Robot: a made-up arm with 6 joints.
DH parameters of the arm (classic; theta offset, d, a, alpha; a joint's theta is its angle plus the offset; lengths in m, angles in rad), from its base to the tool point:
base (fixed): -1.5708 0.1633 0 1.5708
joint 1: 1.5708 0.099 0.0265 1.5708
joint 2: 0 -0.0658 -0.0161 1.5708
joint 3: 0 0.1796 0.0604 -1.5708
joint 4: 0 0.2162 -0.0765 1.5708
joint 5: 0 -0.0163 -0.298 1.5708
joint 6: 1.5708 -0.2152 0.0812 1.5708
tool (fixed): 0 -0.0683 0 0
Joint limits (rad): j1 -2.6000..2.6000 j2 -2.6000..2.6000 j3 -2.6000..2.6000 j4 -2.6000..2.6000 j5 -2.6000..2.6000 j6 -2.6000..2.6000
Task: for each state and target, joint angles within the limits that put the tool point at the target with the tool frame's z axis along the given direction. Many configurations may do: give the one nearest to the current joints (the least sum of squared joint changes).
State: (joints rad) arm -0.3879 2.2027 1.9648 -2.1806 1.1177 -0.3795
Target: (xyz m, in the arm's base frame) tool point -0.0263 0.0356 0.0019 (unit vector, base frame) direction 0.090 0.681 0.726
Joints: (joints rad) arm -0.5504 2.0373 2.5307 -1.6077 1.3435 0.3908
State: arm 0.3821 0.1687 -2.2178 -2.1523 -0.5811 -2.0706
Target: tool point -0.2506 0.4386 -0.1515 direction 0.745 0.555 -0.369
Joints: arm 0.8089 0.9627 -2.2601 -2.4025 -0.0252 -1.8245
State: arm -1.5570 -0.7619 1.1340 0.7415 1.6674 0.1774
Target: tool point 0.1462 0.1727 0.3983 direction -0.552 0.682 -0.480
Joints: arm -1.4948 -1.0102 0.8517 0.4104 1.9279 0.1936
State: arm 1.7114 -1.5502 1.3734 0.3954 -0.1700 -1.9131
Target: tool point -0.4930 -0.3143 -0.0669 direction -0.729 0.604 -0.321
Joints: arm 0.5340 -1.4280 0.9139 0.8178 -0.2578 -2.2032
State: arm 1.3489 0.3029 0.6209 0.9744 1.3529 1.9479
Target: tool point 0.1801 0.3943 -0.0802 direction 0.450 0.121 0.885
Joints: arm 1.4604 0.7411 1.2086 0.9375 1.4283 1.1093
